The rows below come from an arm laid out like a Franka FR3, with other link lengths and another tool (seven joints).
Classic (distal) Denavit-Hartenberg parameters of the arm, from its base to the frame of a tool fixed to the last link. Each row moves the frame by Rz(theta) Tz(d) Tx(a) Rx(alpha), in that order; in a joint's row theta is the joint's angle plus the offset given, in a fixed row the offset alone. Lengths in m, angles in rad.
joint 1: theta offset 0; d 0.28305; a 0; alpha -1.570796
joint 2: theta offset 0; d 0; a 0; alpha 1.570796
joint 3: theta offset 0; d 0.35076; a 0.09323; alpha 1.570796
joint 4: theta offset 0; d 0; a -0.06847; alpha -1.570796
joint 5: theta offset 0; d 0.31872; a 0; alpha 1.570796
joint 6: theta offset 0; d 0; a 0.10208; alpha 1.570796
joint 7: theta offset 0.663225; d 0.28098; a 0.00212; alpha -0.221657
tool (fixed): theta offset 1.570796; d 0.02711; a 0; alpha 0
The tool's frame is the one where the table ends.
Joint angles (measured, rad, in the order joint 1, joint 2, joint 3, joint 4, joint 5, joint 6, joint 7), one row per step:
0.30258 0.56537 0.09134 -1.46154 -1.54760 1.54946 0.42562
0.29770 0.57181 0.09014 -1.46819 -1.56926 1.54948 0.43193
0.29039 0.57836 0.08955 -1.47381 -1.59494 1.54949 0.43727
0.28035 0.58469 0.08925 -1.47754 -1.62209 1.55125 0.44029
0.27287 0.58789 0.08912 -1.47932 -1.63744 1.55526 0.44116
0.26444 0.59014 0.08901 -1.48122 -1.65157 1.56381 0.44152
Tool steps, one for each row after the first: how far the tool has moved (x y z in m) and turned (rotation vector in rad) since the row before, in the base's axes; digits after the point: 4 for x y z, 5 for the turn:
0.0024 -0.0034 -0.0009 -0.02065 -0.00135 0.00375
0.0030 -0.0045 0.0004 -0.02348 -0.00238 0.00402
0.0036 -0.0057 0.0013 -0.02368 -0.00208 0.00406
0.0026 -0.0039 0.0007 -0.01207 -0.00036 0.00329
0.0032 -0.0039 0.0002 -0.00901 0.00072 0.00582

